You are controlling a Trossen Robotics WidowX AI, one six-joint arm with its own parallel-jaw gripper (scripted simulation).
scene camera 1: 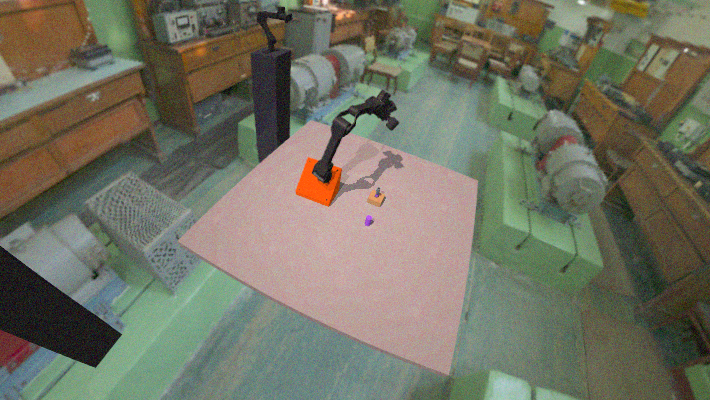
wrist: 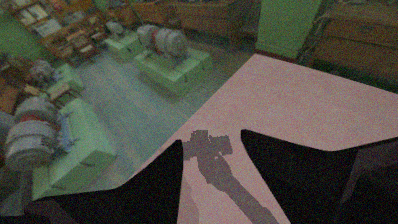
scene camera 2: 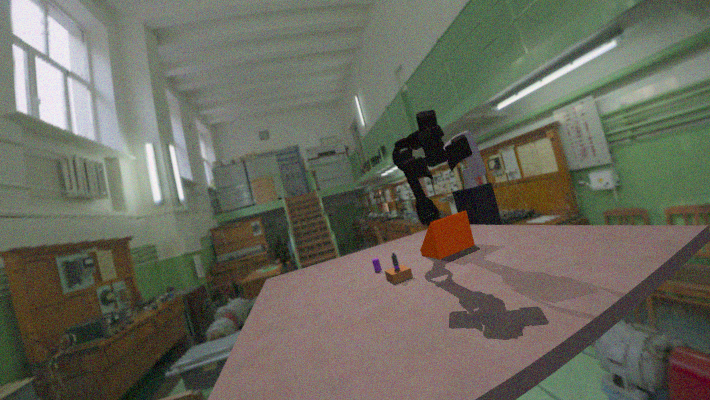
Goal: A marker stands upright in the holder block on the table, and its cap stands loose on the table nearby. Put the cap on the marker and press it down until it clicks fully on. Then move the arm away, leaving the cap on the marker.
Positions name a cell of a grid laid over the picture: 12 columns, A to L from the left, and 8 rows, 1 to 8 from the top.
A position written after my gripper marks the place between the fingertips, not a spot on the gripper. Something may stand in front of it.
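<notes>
Scene camera 2 shows my gripper (scene camera 2: H4), and the wrist view has the gripper (wrist: G5) in it as well.
</notes>
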